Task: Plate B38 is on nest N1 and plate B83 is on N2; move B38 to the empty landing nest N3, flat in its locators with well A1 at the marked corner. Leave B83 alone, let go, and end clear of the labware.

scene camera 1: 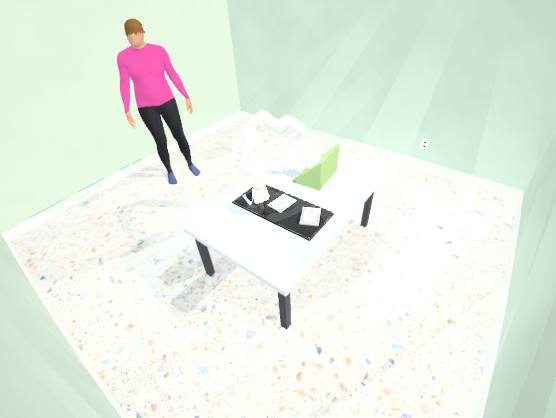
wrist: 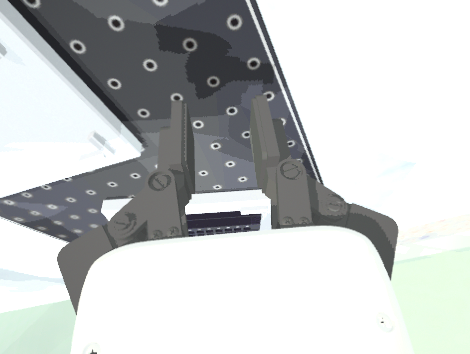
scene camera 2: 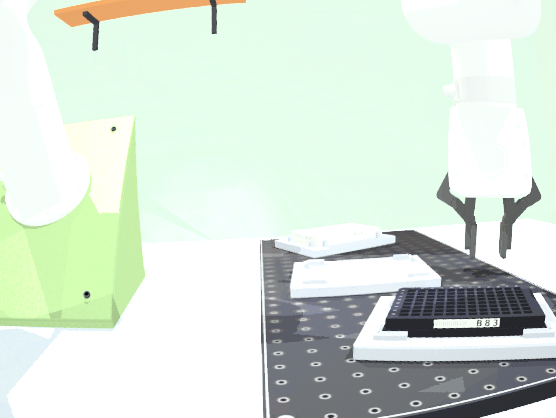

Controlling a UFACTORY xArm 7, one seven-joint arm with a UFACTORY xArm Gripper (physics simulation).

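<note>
Black plate B83 [scene camera 2: 465, 306] [wrist: 222, 220] sits in a white nest [scene camera 2: 430, 352] [wrist: 227, 202], nearest in scene camera 2. A whitish plate [scene camera 2: 340, 233] [scene camera 1: 311, 215] sits in the far nest [scene camera 2: 352, 247]; its label cannot be read, so I cannot confirm that it is B38. The middle nest [scene camera 2: 365, 288] [scene camera 1: 281, 203] [wrist: 55, 120] holds no plate. My gripper [scene camera 2: 488, 254] [wrist: 220, 117] is partly open and empty, pointing down above the board, off to the side of the middle nest and beyond B83 in scene camera 2. Marked corners and well A1 cannot be made out.
The black perforated board [scene camera 2: 320, 380] [scene camera 1: 270, 218] [wrist: 130, 45] carries the nests on a white table [scene camera 1: 245, 240]. A green angular block [scene camera 2: 127, 260] [scene camera 1: 327, 167] stands beyond the board. An orange shelf [scene camera 2: 150, 7] is on the wall. A person [scene camera 1: 150, 75] stands away from the table.
</note>
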